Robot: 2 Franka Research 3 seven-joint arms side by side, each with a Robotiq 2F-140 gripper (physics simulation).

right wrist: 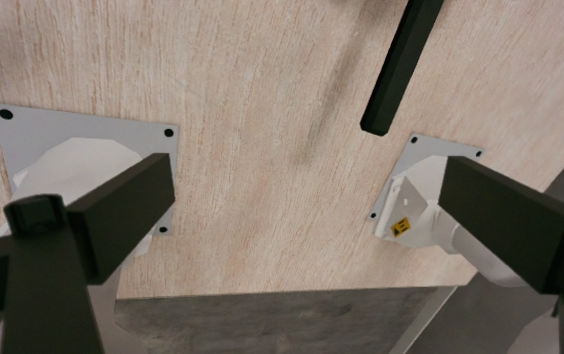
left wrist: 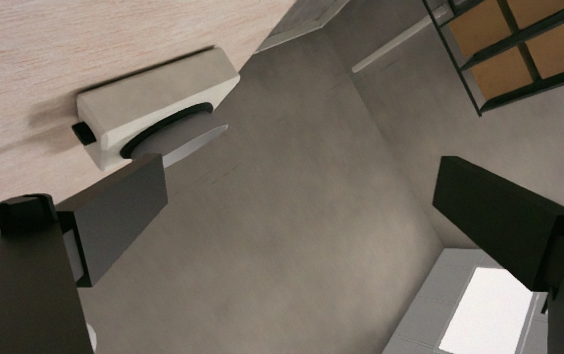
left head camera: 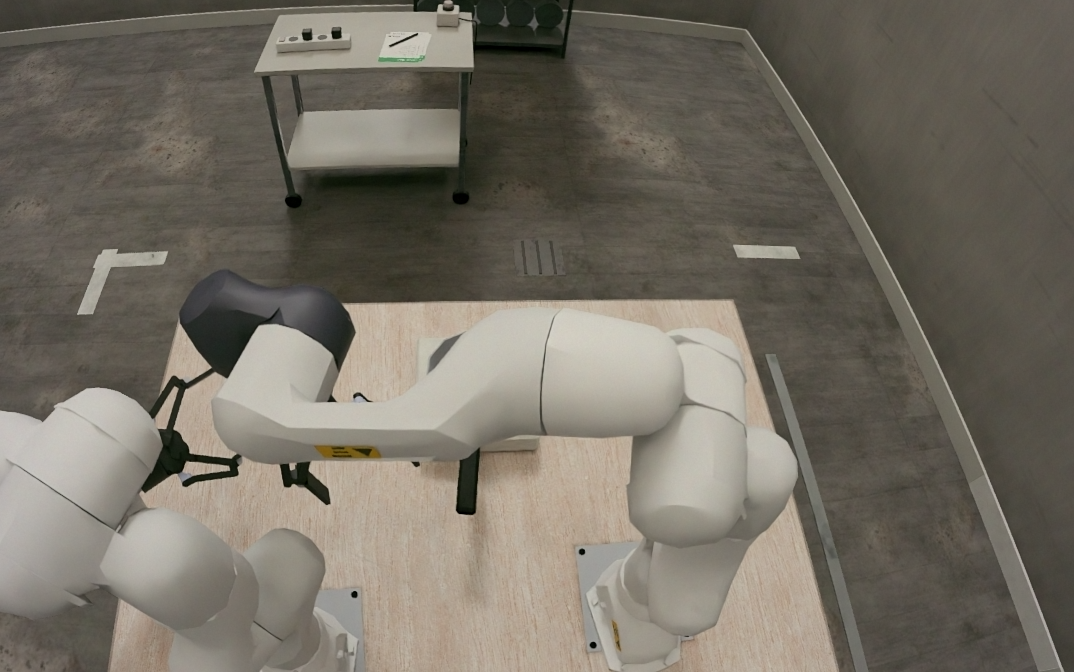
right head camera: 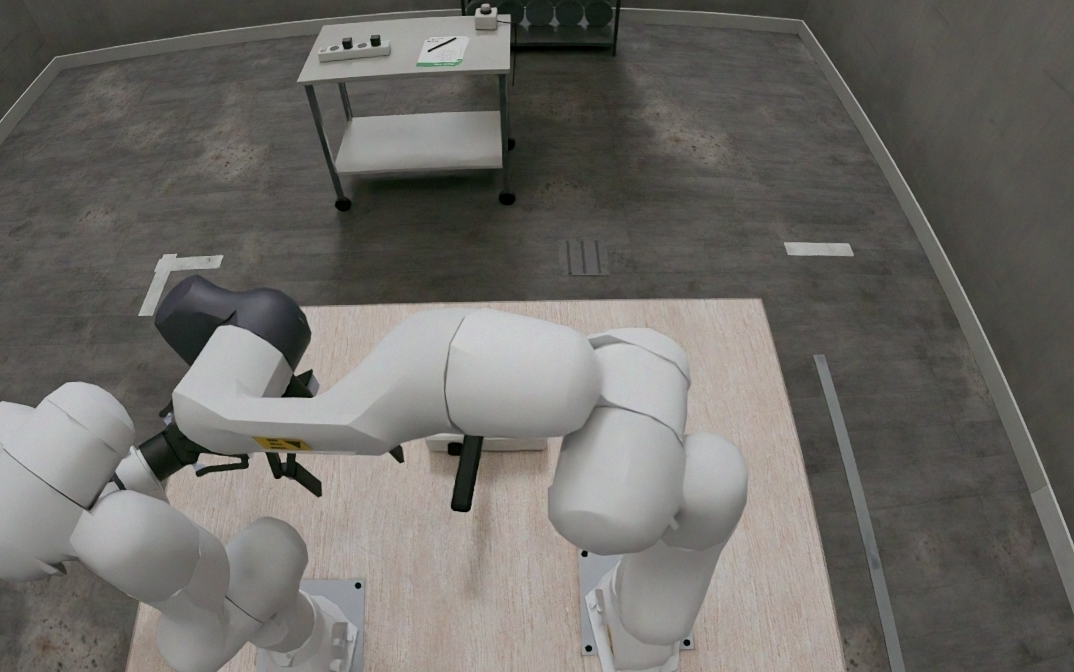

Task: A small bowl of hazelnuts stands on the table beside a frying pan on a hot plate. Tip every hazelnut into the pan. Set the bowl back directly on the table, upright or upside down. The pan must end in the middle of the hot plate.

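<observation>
The pale hot plate [left head camera: 510, 443] [right head camera: 506, 444] [left wrist: 155, 95] stands on the table, largely hidden by my right arm in the head views. The pan [left wrist: 182, 132] shows as a grey part over the black heating disc in the left wrist view. Its black handle [left head camera: 468, 483] [right head camera: 467, 475] [right wrist: 400, 70] points toward the front. My left gripper [left wrist: 300, 179] is open and empty at the left, fingers partly hidden in the head views. My right gripper [left head camera: 368, 475] [right head camera: 352, 467] [right wrist: 306, 179] is open and empty, left of the handle. The bowl and hazelnuts do not show; the pan's inside is hidden.
My right arm [left head camera: 609, 380] [right head camera: 522, 380] stretches left across the table [left head camera: 396, 570] [right head camera: 411, 570], its hand close to my left gripper. Two grey base plates [right wrist: 170, 150] [right wrist: 440, 145] are at the front. A white cart [left head camera: 364, 59] [right head camera: 396, 67] stands beyond the table.
</observation>
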